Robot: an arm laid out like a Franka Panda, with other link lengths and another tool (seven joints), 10 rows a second.
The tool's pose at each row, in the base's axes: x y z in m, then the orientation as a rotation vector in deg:
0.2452, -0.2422, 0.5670, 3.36, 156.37, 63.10
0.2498, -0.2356, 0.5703, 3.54, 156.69, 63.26
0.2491, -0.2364, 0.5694, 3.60, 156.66, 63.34
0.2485, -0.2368, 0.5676, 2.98, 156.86, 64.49
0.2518, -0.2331, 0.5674, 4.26, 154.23, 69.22
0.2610, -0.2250, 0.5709, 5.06, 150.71, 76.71
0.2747, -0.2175, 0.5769, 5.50, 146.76, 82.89
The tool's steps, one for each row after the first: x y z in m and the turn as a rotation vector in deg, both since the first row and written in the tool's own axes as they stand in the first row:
-0.0043, 0.0069, 0.0031, 0.00, 0.29, 0.24
-0.0036, 0.0057, 0.0030, -0.05, 0.28, 0.29
-0.0027, 0.0042, 0.0039, -0.75, 0.99, 0.19
-0.0055, 0.0066, 0.0072, -4.28, 0.10, 1.15
-0.0142, 0.0145, 0.0121, -9.78, -0.16, 2.23
-0.0278, 0.0236, 0.0157, -14.66, -0.93, 2.79

